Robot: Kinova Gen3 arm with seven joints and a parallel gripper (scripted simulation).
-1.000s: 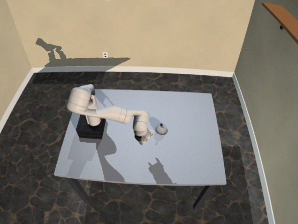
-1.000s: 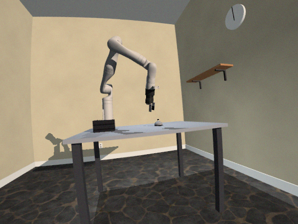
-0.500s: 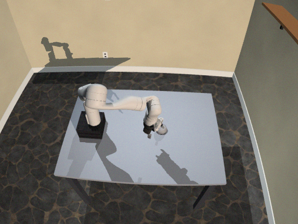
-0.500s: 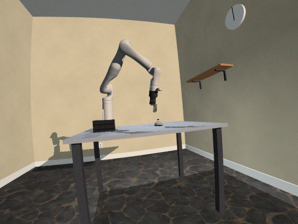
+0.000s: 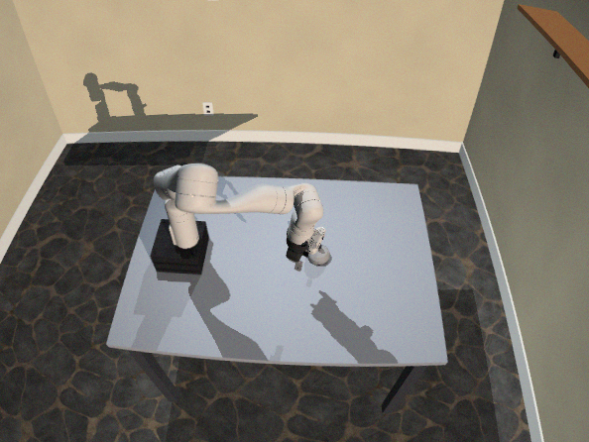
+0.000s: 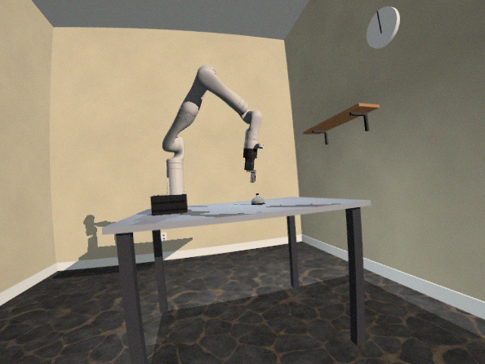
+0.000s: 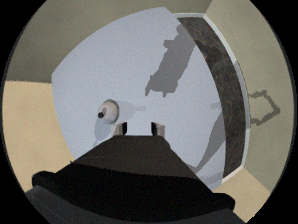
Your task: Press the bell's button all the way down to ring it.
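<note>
My gripper is now 13 cm to the right of the bell button, 10 cm above it and 7 cm short of it. The rest, counted from my hand: silver dome bell 13 cm to the left, 11 cm below, 7 cm ahead.
</note>
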